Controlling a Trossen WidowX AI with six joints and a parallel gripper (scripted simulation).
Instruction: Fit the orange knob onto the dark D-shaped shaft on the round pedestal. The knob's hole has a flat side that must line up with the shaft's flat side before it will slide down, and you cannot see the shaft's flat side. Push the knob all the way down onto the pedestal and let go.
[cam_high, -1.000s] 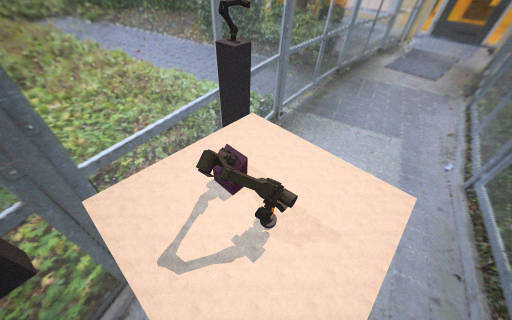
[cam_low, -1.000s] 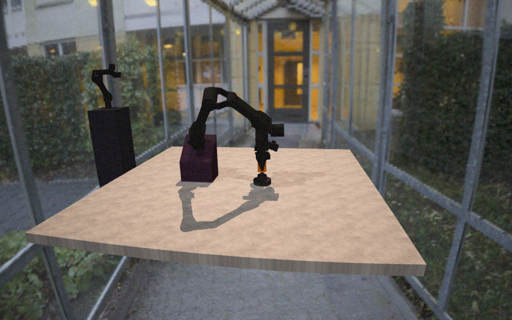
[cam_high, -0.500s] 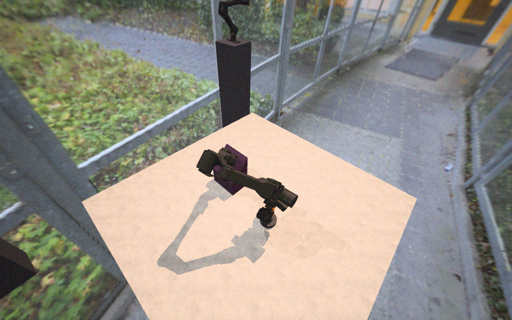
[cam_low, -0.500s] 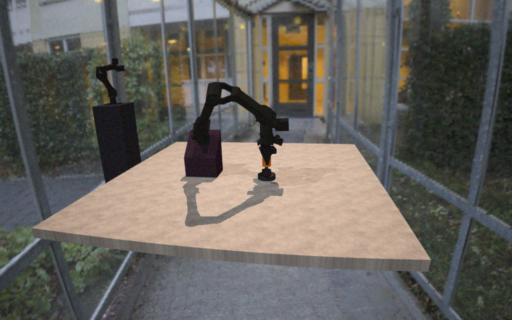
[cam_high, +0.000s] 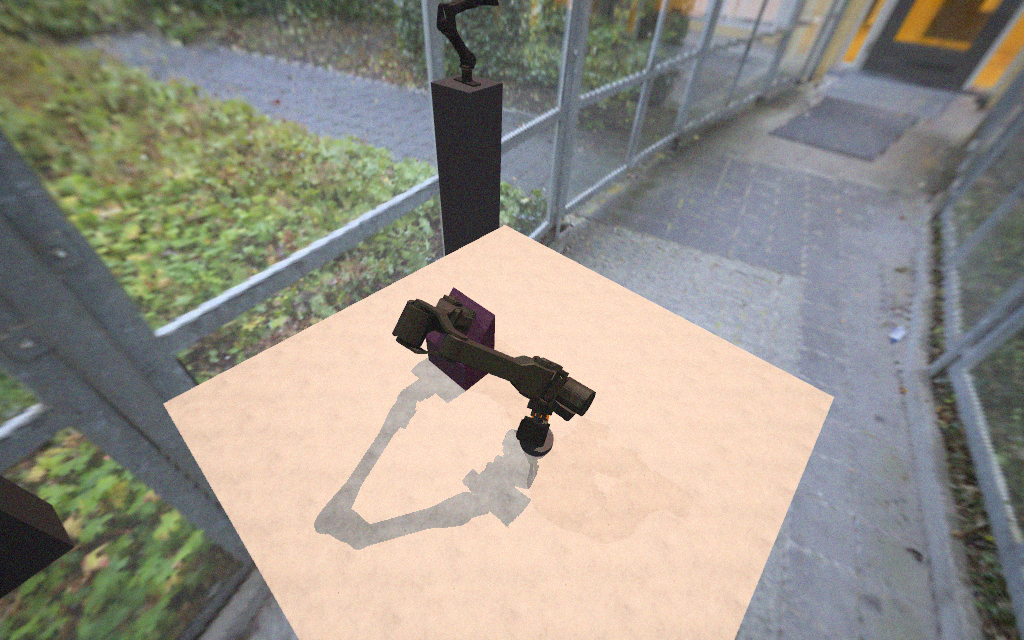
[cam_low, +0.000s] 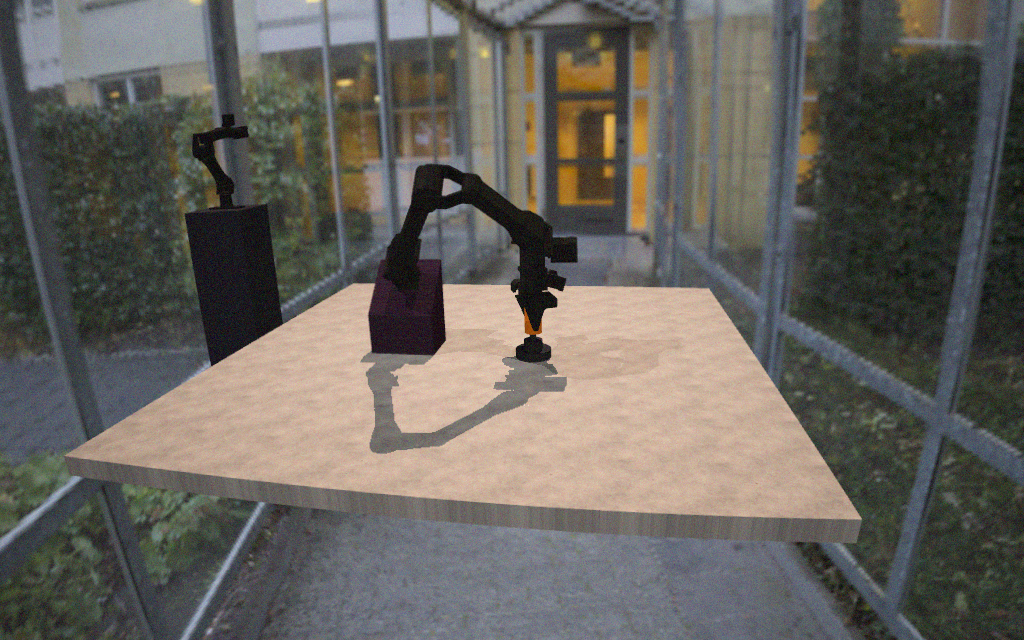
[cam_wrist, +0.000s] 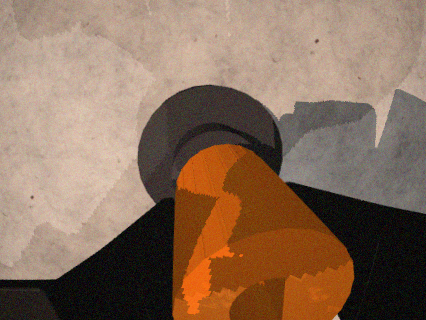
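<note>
Now: gripper tip 20 mm below the orange knob. Round my gripper tip: pedestal (40 mm below).
</note>
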